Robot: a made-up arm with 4 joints. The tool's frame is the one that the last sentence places.
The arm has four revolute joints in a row. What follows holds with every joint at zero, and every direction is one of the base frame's.
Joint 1 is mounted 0.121 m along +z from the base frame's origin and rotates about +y.
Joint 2 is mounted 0.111 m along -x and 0.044 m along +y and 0.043 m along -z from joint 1 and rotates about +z.
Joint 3 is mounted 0.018 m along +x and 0.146 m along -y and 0.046 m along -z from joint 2 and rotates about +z.
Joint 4 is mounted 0.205 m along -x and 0.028 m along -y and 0.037 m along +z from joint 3 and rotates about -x.
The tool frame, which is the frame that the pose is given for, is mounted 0.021 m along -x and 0.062 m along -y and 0.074 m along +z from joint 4; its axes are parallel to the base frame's.
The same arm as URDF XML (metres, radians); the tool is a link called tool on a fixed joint. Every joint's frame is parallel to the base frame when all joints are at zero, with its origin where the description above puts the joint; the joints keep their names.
<robot name="arm">
  <joint name="tool_fixed" type="fixed">
    <parent link="link4"/>
    <child link="tool"/>
    <origin xyz="-0.0210 -0.0620 0.0740" rpy="0.0000 0.0000 0.0000"/>
  </joint>
  <joint name="joint 4" type="continuous">
    <parent link="link3"/>
    <child link="link4"/>
    <origin xyz="-0.2050 -0.0280 0.0370" rpy="0.0000 0.0000 0.0000"/>
    <axis xyz="-1 0 0"/>
  </joint>
  <joint name="joint 3" type="continuous">
    <parent link="link2"/>
    <child link="link3"/>
    <origin xyz="0.0180 -0.1460 -0.0460" rpy="0.0000 0.0000 0.0000"/>
    <axis xyz="0 0 1"/>
  </joint>
  <joint name="joint 2" type="continuous">
    <parent link="link1"/>
    <child link="link2"/>
    <origin xyz="-0.1110 0.0440 -0.0430" rpy="0.0000 0.0000 0.0000"/>
    <axis xyz="0 0 1"/>
  </joint>
  <joint name="joint 1" type="continuous">
    <parent link="base"/>
    <child link="link1"/>
    <origin xyz="0.0000 0.0000 0.1210" rpy="0.0000 0.0000 0.0000"/>
    <axis xyz="0 1 0"/>
  </joint>
  <link name="base"/>
  <link name="link1"/>
  <link name="link2"/>
  <link name="link3"/>
  <link name="link4"/>
  <link name="tool"/>
</robot>

